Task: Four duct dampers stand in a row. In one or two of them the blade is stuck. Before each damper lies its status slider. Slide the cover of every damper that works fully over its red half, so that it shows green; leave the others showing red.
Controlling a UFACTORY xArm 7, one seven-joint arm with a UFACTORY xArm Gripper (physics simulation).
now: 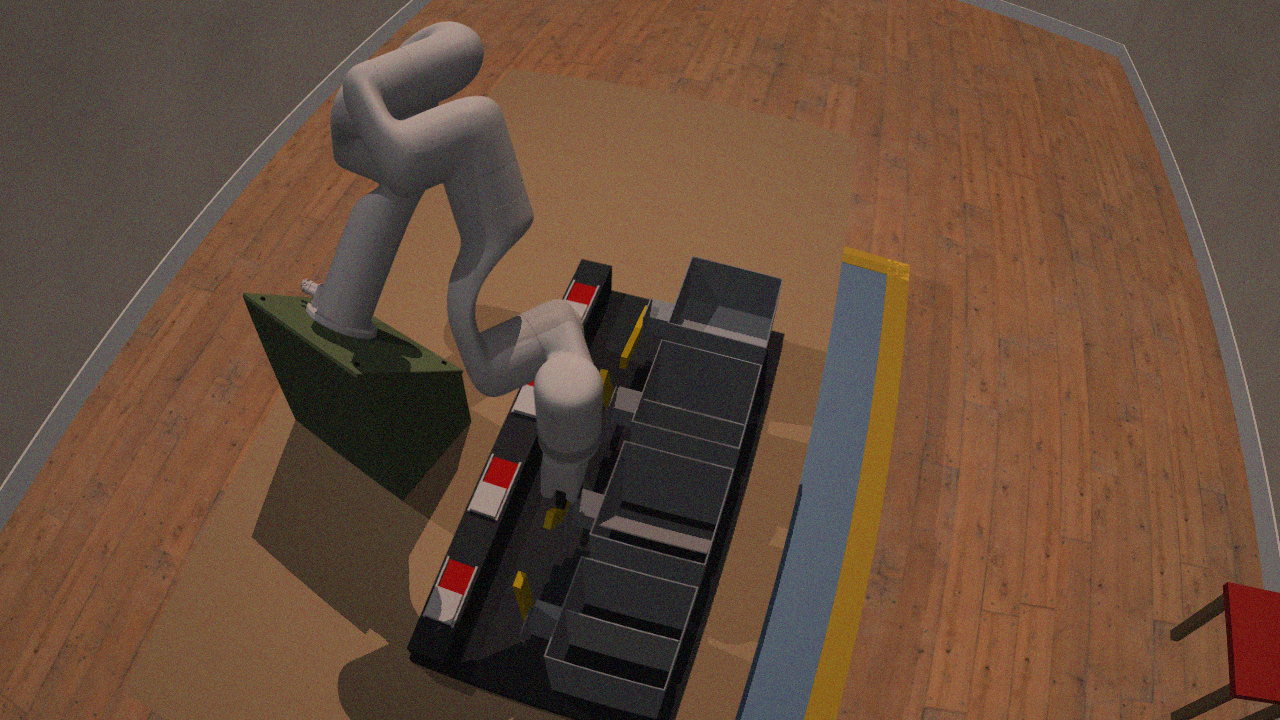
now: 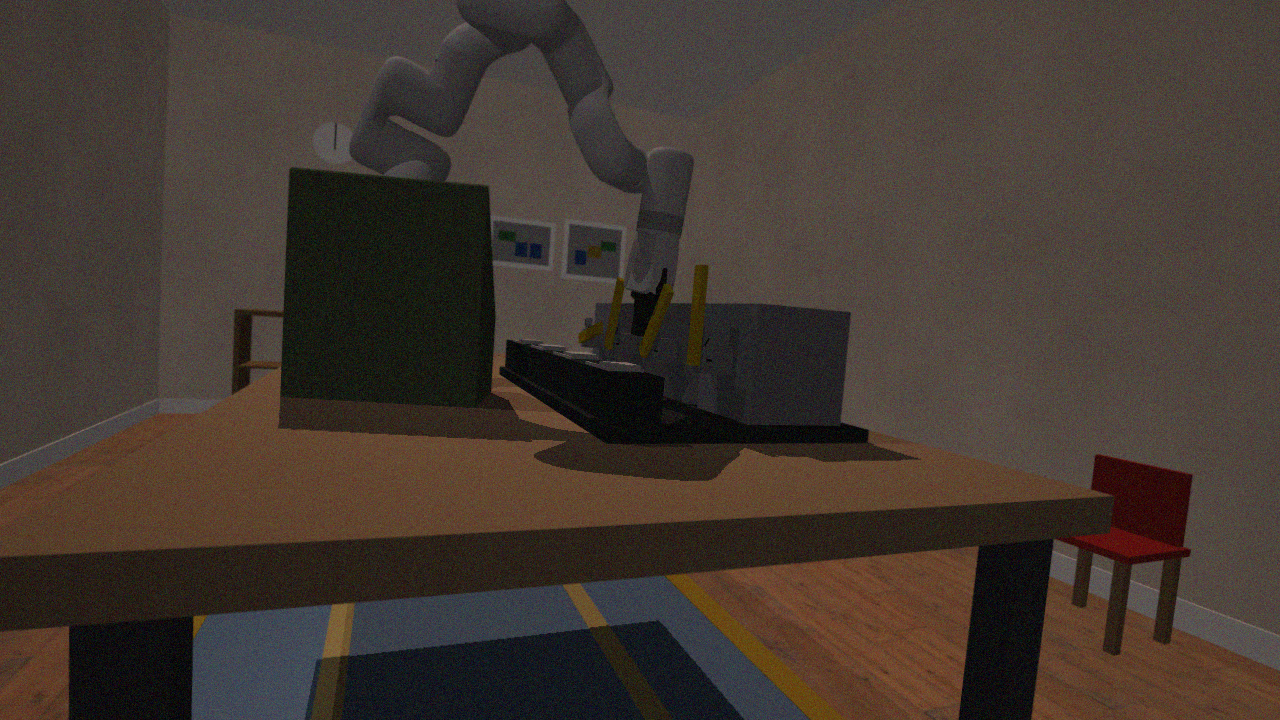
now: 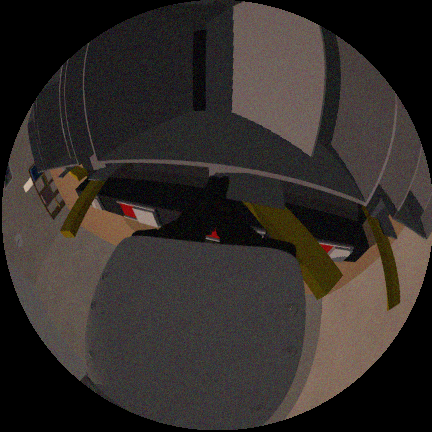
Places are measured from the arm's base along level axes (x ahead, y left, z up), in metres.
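Pixels of known places: gripper, fingertip midpoint: (image 2: 640, 335) (image 3: 220, 189); arm's base, link origin: (image 1: 340, 322) (image 2: 383, 253).
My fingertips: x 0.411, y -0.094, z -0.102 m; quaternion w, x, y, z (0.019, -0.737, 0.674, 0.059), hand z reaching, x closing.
Note:
Ahead of a thing's pixels: the offset from my fingertips to its top centre. "spot": to the spot under its first point.
My gripper (image 1: 561, 501) (image 2: 640, 331) (image 3: 220, 189) is shut and empty, low between the slider row and the damper boxes, close beside the yellow lever (image 1: 554, 516) (image 2: 657, 318) (image 3: 299, 245) of the third damper from the far end. That lever leans over; whether the fingers touch it I cannot tell. The nearest lever {dx +0.007, dy -0.195, dz +0.108 m} (image 1: 522, 594) (image 2: 699, 313) stands nearly upright. The far lever {spot: dx +0.002, dy +0.287, dz +0.005 m} (image 1: 633, 337) lies tilted low. The far slider {spot: dx -0.117, dy +0.372, dz -0.041 m} (image 1: 579, 300), second slider {spot: dx -0.123, dy +0.148, dz -0.033 m} (image 1: 526, 399), third slider {spot: dx -0.113, dy -0.033, dz -0.033 m} (image 1: 489, 497) and nearest slider {spot: dx -0.110, dy -0.222, dz -0.032 m} (image 1: 444, 606) all show red; the arm partly hides the second. A pale blade {spot: dx +0.127, dy -0.027, dz +0.004 m} (image 1: 653, 532) (image 3: 275, 65) shows in the third box.
The grey damper boxes (image 1: 621, 619) (image 2: 796, 367) stand along one side of the black base {spot: dx -0.035, dy -0.279, dz -0.103 m} (image 1: 487, 673) (image 2: 760, 433). The green arm pedestal (image 1: 375, 420) (image 2: 384, 286) stands across from the sliders. The second lever {dx +0.003, dy +0.155, dz +0.103 m} (image 1: 605, 386) (image 2: 614, 313) stands farther along. A red chair (image 1: 1253, 640) (image 2: 1136, 505) is off the table.

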